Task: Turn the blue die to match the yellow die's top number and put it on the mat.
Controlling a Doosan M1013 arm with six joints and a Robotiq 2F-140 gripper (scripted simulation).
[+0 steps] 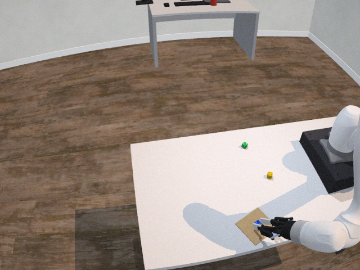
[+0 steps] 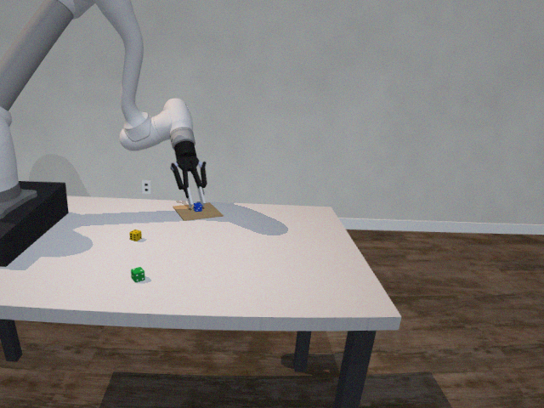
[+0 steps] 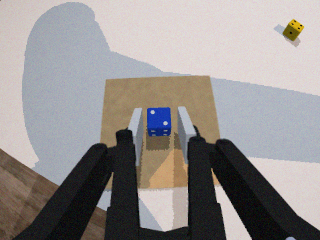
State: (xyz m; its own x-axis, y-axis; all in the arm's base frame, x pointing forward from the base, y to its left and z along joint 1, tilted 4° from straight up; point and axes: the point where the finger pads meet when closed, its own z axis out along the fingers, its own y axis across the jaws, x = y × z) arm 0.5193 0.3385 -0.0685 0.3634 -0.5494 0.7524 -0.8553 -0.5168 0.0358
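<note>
The blue die is 30 mm below my hand, 20 mm to the right of it and 10 mm ahead of it. The rest, counted from my hand: yellow die (290 mm to the right, 110 mm behind, 30 mm below); then tan mat (40 mm below, 20 mm to the right, 10 mm ahead); then green die (500 mm to the right, 30 mm below, 20 mm behind).
</note>
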